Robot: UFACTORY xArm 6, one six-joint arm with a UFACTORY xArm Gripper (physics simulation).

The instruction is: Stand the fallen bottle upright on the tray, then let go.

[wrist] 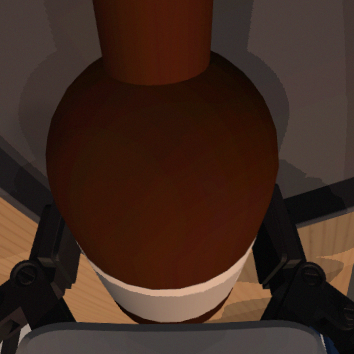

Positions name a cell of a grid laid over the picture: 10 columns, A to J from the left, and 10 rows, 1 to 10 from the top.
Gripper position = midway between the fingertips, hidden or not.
Note:
In view: my gripper (E6) and a brown bottle (E5).

